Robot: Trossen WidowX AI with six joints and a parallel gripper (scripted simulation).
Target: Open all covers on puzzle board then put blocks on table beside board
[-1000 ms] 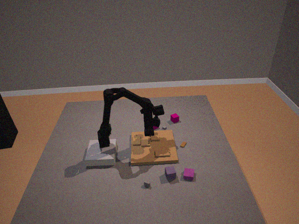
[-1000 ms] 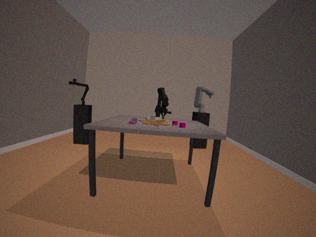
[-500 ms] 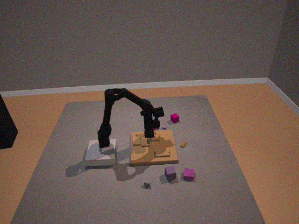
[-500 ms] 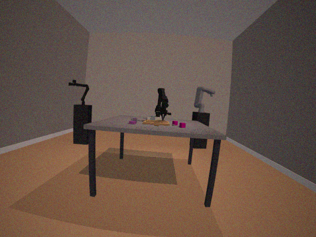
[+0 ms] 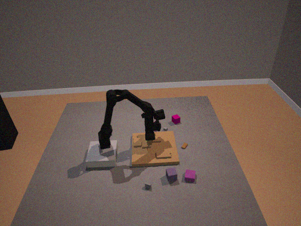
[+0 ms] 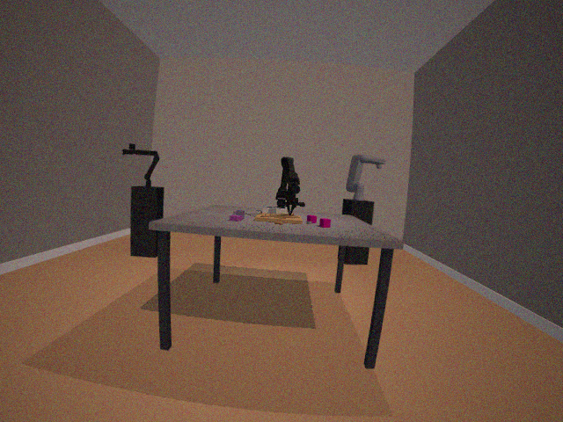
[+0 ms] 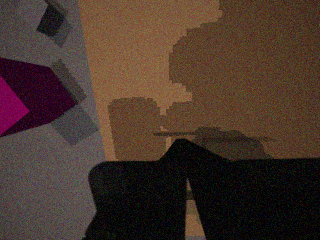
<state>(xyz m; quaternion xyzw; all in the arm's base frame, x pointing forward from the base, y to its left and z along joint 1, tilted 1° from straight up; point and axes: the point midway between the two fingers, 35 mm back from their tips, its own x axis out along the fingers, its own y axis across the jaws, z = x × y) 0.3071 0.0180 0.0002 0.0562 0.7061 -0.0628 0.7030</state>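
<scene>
Right now my gripper tip is 10 mm past the tan puzzle board, 80 mm to the left of it and 10 mm above it. Round my gripper tip: small tan piece 220 mm ahead, 100 mm to the right, 20 mm below; small grey piece 90 mm behind, 370 mm to the right, 10 mm below; purple block 50 mm ahead, 330 mm to the right.
</scene>
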